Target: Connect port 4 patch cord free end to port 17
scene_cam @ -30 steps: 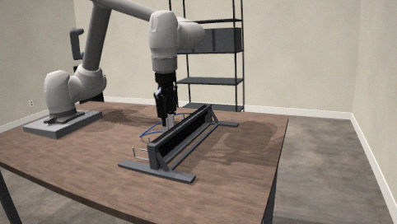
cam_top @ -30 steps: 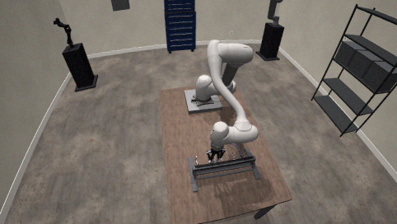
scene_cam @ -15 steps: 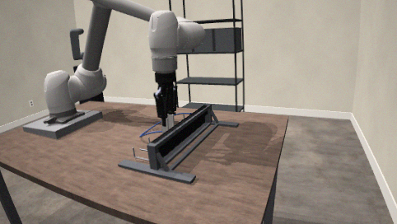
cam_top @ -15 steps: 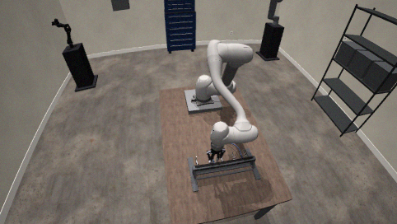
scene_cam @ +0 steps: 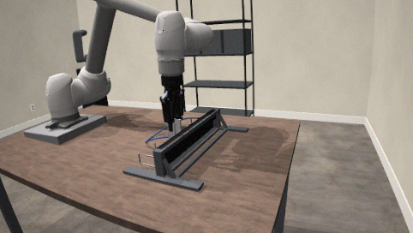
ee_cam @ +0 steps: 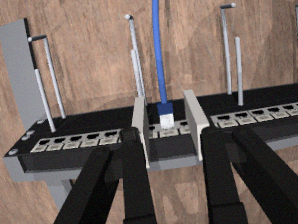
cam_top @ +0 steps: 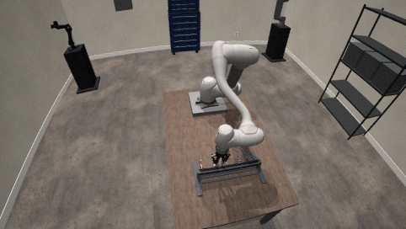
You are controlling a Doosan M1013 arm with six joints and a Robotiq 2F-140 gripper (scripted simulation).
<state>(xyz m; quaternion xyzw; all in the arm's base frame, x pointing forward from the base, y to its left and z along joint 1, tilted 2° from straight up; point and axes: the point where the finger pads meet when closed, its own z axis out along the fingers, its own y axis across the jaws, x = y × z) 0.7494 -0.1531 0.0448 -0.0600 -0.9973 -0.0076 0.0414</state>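
Now: hand 10 mm short of the plug and 30 mm above it.
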